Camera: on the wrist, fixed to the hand. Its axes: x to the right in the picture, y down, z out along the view.
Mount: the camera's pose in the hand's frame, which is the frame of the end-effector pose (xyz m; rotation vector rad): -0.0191 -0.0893 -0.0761 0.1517 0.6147 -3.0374
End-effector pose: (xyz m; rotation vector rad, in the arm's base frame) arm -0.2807 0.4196 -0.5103 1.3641 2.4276 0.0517
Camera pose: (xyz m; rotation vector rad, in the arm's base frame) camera -0.3694 0.3666 -0.4516 2.3419 -1.4885 0.3396
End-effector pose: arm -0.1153 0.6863 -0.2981 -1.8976 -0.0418 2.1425
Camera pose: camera -0.0223 0.7555 -0.2718 -0.3015 -1.2592 -0.5461
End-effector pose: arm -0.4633 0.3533 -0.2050 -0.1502 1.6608 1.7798
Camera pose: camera -0.4276 0.2711 -0.2831 -1.7627 0.1359 -0.8656
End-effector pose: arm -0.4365 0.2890 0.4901 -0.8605 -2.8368 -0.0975
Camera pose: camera -0.4593 0.1958 0.5603 2.6605 -0.8105 -0.2755
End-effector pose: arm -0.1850 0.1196 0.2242 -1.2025 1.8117 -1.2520
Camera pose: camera -0.2134 0.1531 0.3347 1.3402 0.9242 1.0259
